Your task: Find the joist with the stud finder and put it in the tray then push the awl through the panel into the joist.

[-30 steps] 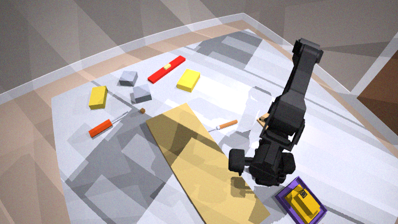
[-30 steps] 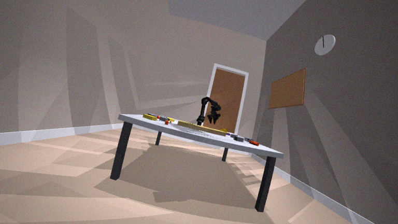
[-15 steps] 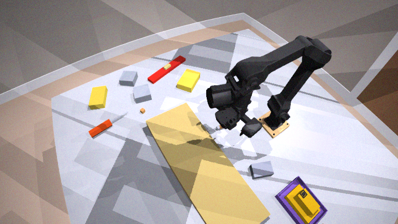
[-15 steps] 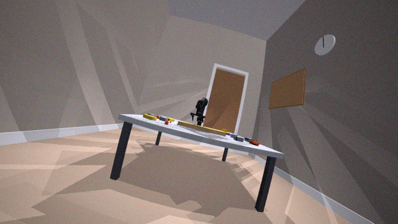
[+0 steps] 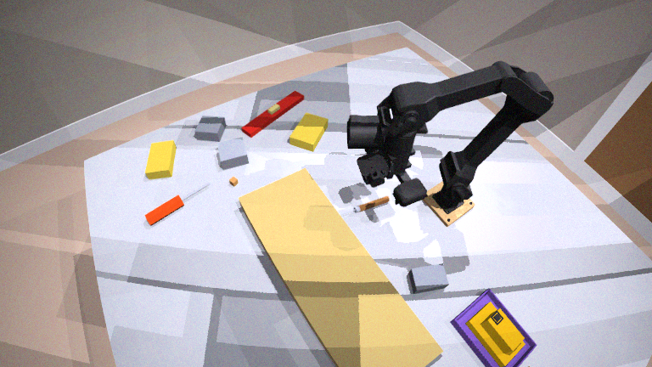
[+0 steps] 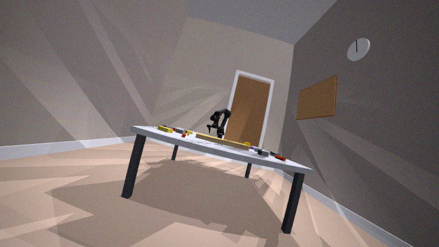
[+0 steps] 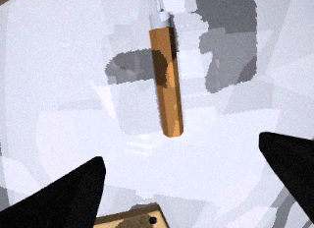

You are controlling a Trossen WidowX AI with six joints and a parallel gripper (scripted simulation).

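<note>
Now: the awl 6 cm ahead of my gripper tip, 5 cm below it and 1 cm to the right of it. The rest, counted from my gripper tip: yellow stud finder: 40 cm to the left, 2 cm behind, 1 cm below; then grey block: 22 cm to the left, 4 cm below, 3 cm ahead; then small brown cube: 31 cm ahead, 22 cm to the right, 5 cm below.
</note>
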